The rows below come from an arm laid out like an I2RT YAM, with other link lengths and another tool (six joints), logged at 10 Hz.
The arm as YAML. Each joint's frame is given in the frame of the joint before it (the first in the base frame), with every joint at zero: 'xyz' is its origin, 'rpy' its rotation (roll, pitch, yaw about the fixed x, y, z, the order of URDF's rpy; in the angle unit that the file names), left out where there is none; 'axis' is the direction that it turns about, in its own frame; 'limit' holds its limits. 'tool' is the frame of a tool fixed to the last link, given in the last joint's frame.
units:
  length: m
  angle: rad
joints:
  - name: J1
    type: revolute
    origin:
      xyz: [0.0, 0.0, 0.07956]
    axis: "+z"
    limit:
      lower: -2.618
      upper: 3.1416
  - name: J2
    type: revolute
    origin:
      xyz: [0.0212, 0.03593, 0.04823]
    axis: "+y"
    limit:
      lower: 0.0
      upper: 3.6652
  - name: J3
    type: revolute
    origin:
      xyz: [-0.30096, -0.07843, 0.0]
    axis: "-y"
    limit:
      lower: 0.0
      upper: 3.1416
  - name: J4
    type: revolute
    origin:
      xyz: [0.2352, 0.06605, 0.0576]
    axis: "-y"
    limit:
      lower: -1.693
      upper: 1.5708
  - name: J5
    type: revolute
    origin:
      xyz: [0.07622, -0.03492, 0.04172]
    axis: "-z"
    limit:
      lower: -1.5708
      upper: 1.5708
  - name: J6
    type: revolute
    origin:
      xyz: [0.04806, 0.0, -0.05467]
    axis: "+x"
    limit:
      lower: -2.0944
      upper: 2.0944
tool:
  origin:
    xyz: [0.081, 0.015, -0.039]
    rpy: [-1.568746, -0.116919, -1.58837]
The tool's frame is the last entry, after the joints.
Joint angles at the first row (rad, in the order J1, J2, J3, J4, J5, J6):
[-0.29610 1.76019 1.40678 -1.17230 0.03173 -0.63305]
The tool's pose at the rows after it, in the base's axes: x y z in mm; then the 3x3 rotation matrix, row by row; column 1 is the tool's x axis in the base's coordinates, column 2 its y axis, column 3 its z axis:
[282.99 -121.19 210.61], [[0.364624 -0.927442 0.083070], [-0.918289 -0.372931 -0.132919], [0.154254 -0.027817 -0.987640]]
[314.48 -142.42 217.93], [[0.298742 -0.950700 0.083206], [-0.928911 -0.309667 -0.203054], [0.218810 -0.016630 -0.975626]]
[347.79 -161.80 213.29], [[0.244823 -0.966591 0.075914], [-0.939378 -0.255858 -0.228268], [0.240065 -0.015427 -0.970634]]
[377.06 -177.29 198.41], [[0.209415 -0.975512 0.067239], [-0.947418 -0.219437 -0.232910], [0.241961 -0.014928 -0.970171]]
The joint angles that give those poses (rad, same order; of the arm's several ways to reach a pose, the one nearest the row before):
[-0.30294 1.82033 1.57951 -1.22127 0.08879 -0.57124]
[-0.31624 1.93443 1.76474 -1.26691 0.15390 -0.52285]
[-0.33345 2.07681 1.96183 -1.31615 0.17766 -0.48600]
[-0.34646 2.21672 2.13507 -1.35321 0.18292 -0.46157]

